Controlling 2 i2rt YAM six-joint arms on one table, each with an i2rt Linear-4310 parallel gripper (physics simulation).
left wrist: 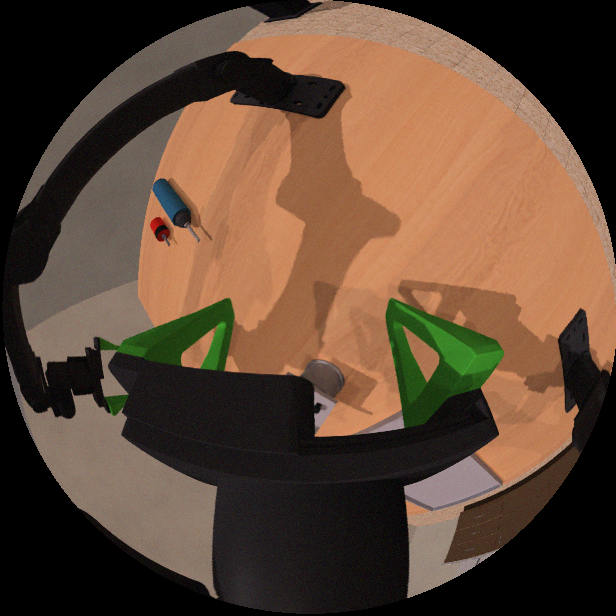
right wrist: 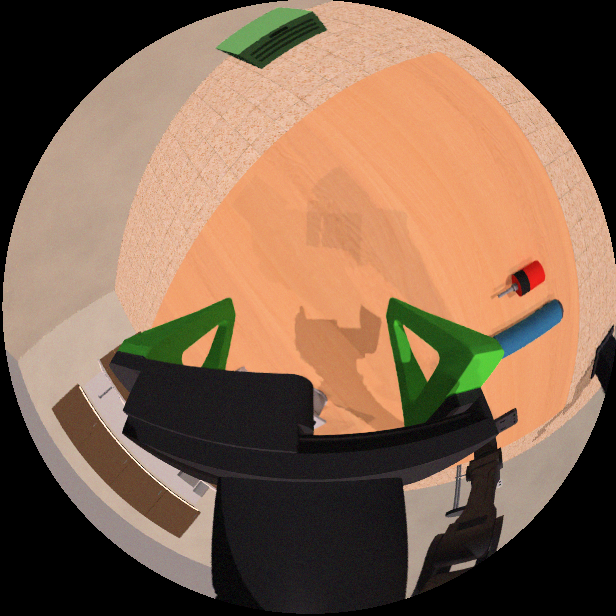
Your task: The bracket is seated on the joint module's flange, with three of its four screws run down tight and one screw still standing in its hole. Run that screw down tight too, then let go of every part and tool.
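Observation:
In the left wrist view my left gripper is open and empty, its green fingers wide apart low over the table. The grey joint module lies just below and between the fingers, mostly hidden by the gripper body; the bracket and its screws are hidden. A blue-handled screwdriver and a short red-handled driver lie on the table at the left. In the right wrist view my right gripper is open and empty. The blue screwdriver lies just behind its right finger, the red driver a little beyond.
A flat grey plate lies near the table's front edge by the left gripper. The right arm's black links arch over the table's left side. A green vented panel lies on the floor beyond the table.

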